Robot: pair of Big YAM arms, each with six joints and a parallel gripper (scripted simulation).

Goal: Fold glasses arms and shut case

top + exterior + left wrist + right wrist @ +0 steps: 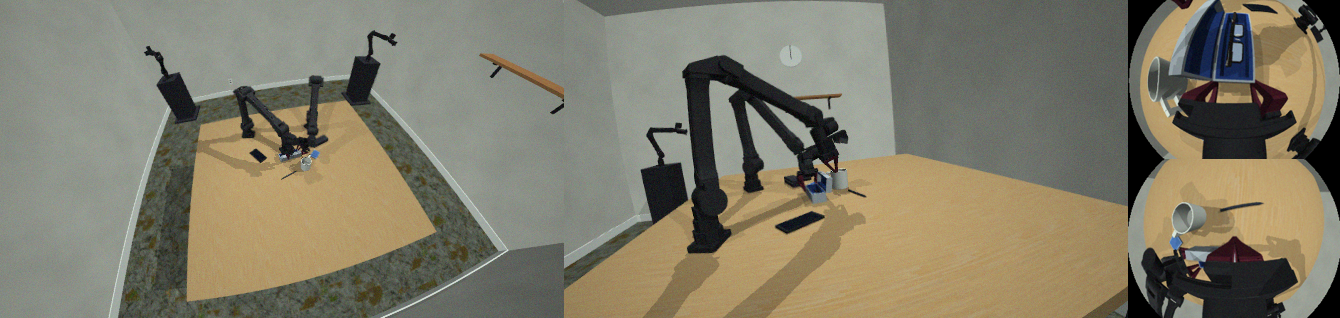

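The glasses case is 7 cm below my right hand, 7 cm behind it and 3 cm to the left of it. The rest, counted from my right hand: white mug 14 cm to the left, 7 cm below, 3 cm ahead; blue card 25 cm to the left, 11 cm below, 8 cm behind; black-framed glasses 9 cm below, 9 cm behind, 2 cm to the left.
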